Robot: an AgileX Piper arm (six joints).
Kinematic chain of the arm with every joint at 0, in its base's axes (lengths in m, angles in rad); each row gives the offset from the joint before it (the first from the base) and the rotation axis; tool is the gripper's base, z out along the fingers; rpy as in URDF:
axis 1: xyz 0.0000 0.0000 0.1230 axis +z
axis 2: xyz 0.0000 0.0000 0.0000 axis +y
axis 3: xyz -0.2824 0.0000 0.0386 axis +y
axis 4: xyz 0.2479 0.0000 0.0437 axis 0.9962 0 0.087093
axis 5: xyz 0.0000 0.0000 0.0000 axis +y
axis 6: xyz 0.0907 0.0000 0.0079 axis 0.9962 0 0.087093
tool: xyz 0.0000 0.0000 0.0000 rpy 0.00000 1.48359 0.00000
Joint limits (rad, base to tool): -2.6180..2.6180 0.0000..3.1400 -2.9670..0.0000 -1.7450..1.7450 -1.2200..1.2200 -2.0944..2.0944
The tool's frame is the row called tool.
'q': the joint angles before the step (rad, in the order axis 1, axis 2, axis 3, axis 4, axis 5, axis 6). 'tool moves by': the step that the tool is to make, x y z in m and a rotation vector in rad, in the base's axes. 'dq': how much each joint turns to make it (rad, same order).
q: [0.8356, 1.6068, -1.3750, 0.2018, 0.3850, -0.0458]
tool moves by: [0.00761, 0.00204, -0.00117, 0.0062, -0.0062, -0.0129]
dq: [-0.0106, 0.0221, -0.0193, 0.0000, -0.0118, 0.0000]
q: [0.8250, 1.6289, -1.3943, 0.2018, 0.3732, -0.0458]
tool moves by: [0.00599, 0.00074, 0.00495, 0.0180, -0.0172, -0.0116]
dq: [-0.0095, 0.0117, -0.0262, 0.0001, -0.0106, -0.0002]
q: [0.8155, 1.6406, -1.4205, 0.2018, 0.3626, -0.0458]
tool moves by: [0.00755, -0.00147, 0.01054, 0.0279, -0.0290, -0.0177]
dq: [-0.0160, 0.0077, -0.0386, -0.0014, -0.0096, 0.0000]
